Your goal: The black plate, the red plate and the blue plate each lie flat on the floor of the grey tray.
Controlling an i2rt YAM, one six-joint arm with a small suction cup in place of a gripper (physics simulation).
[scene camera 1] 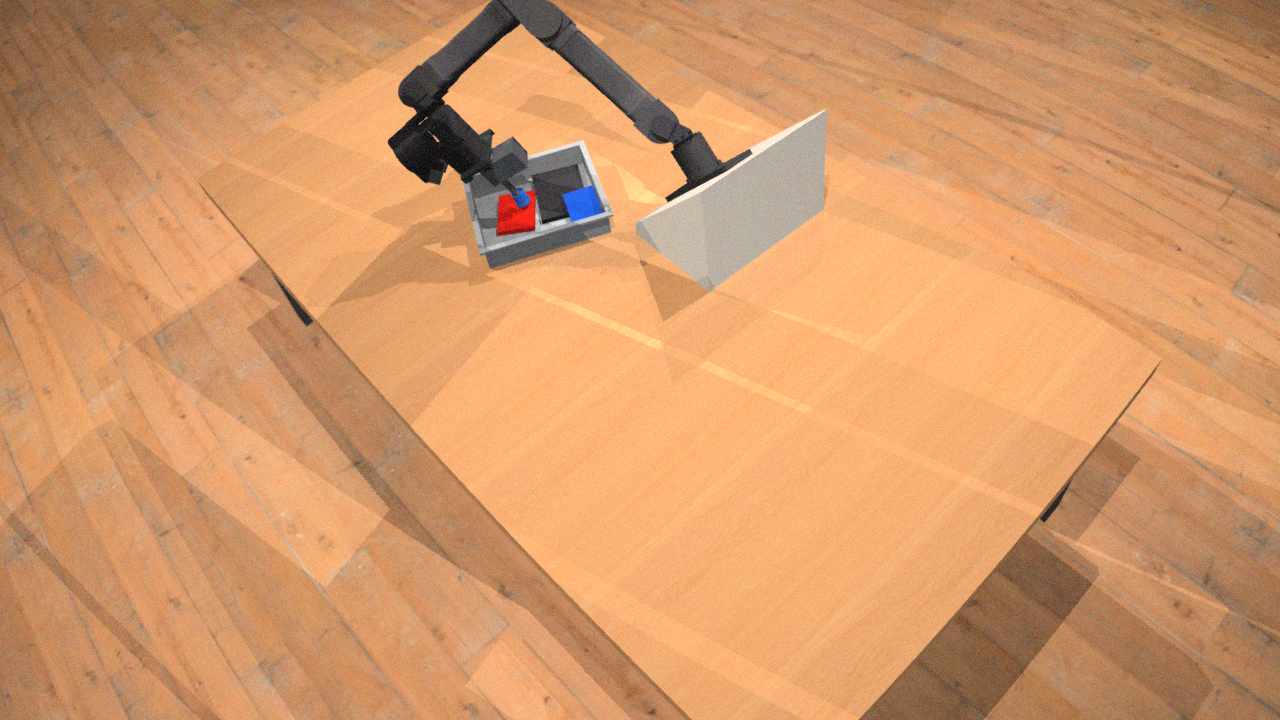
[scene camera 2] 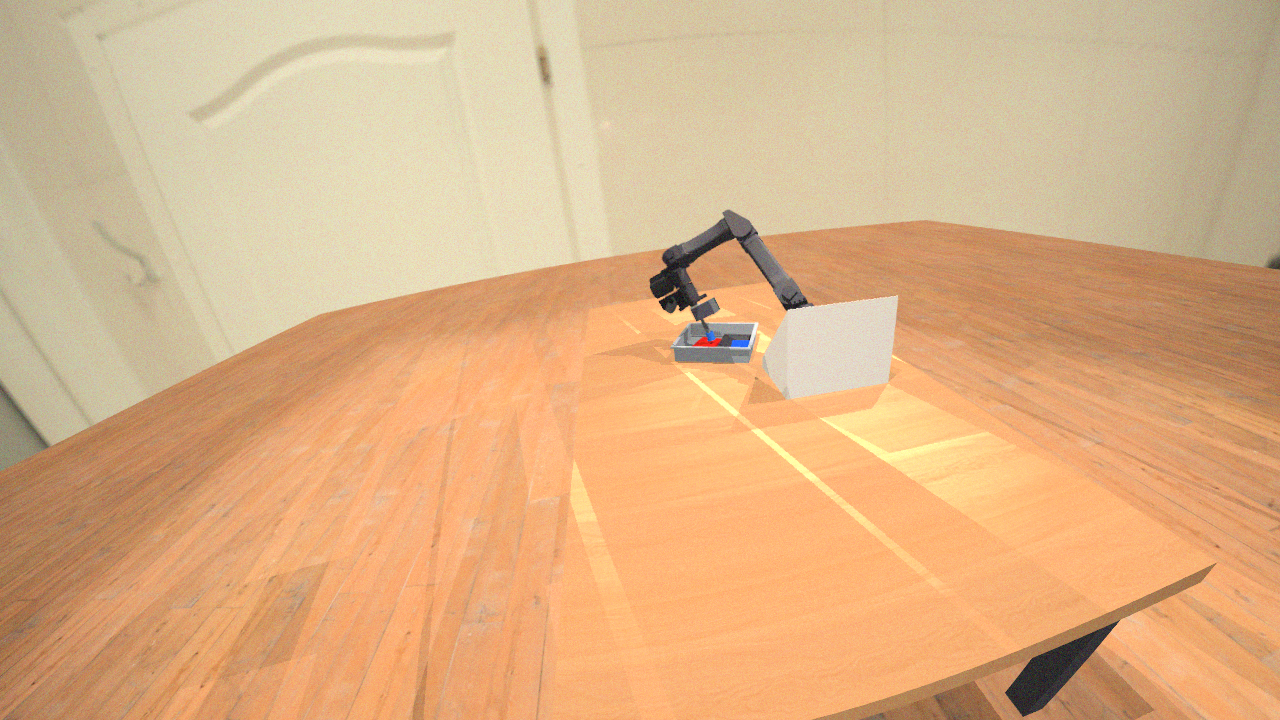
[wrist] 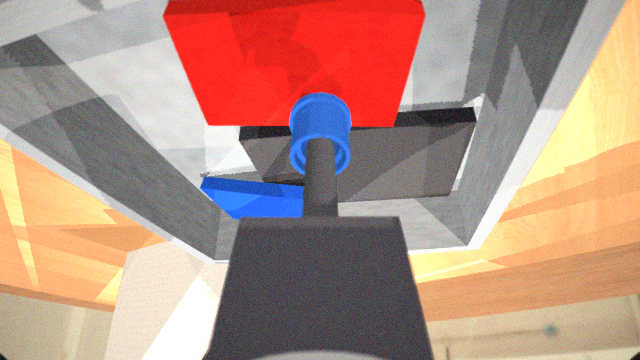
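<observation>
The grey tray stands at the far left of the table. On its floor lie the red plate, the black plate and the blue plate. The red plate lies flat beside the black plate. The blue plate sits at a corner of the black plate; I cannot tell whether they overlap. My suction cup hangs inside the tray above the red plate's edge near the black plate. It carries nothing.
A white slanted panel stands right of the tray, next to the arm's base. The tray's walls surround the cup on all sides. The light table top ends in edges at the left and front.
</observation>
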